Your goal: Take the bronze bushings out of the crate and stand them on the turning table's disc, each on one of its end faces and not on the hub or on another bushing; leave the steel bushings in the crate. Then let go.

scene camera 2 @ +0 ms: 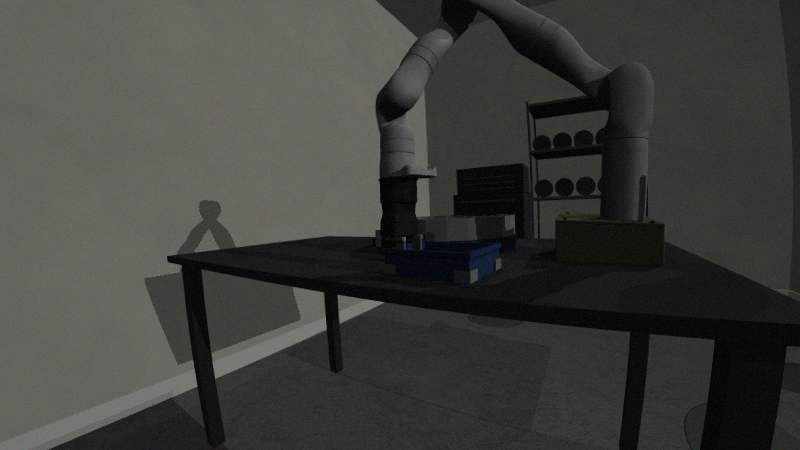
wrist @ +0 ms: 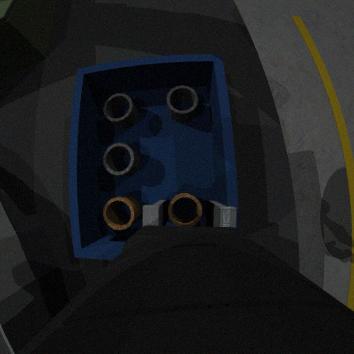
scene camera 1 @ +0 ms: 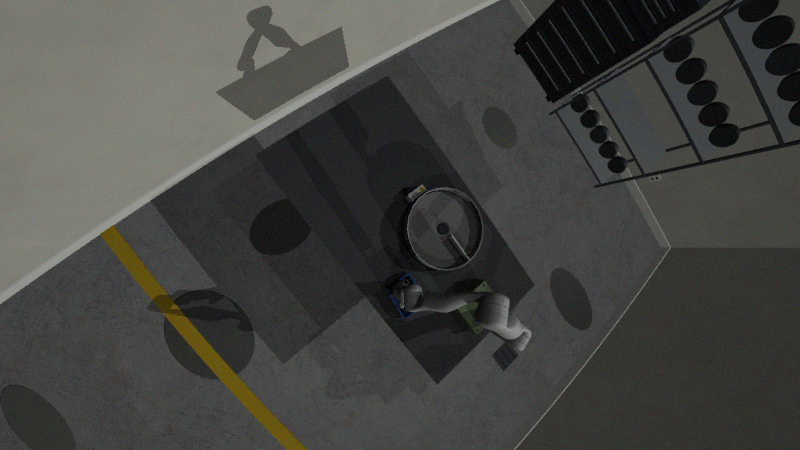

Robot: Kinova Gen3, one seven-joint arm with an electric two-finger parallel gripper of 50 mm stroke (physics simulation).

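Places are measured from the arm's base along level axes (x back, y right, z up), in millimetres.
Where they show: gripper, fingertip midpoint: [wrist: 186,209]; arm's base, link origin: [scene camera 2: 621,218].
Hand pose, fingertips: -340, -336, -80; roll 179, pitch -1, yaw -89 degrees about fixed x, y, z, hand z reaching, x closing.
Observation:
Things, the pixels of their top centre, and the offset from my fingertips, as dx, dy, dz. "spot": a spot on its surface instead.
- blue crate, top centre: [wrist: 145,149] [scene camera 2: 442,245] [scene camera 1: 406,296] +55, +38, +43
- turning table's disc, top centre: [scene camera 1: 444,228] -155, +369, +54
- dark hub, top centre: [scene camera 1: 444,228] -155, +369, +54
- raised rim, surface spot: [scene camera 1: 481,229] spot: -60, +550, +82
- bar, surface spot: [scene camera 1: 458,246] spot: -43, +386, +84
- small labelled box, surface spot: [scene camera 1: 415,193] spot: -384, +314, +51
The blue crate [scene camera 2: 436,265] [wrist: 74,150] stands on the table. In the wrist view it holds two bronze bushings, one at the near left [wrist: 106,214] and one at the near right [wrist: 185,223], and three steel bushings [wrist: 105,107] [wrist: 183,87] [wrist: 119,144], all upright. My gripper [wrist: 186,209] [scene camera 2: 411,242] is open and points down, its fingers either side of the near-right bronze bushing, holding nothing. Their depth beside it is hard to tell. The turning table's disc [scene camera 1: 427,246] has a dark hub [scene camera 1: 443,228] at its middle; I make out no bushing standing on it.
A raised rim [scene camera 1: 481,229] surrounds the disc, and a bar [scene camera 1: 458,246] reaches from the hub towards it. A small brownish spot at the bar's outer end is too small to identify. A small labelled box [scene camera 1: 415,193] sits against the rim. The green arm base [scene camera 2: 609,240] stands right of the crate.

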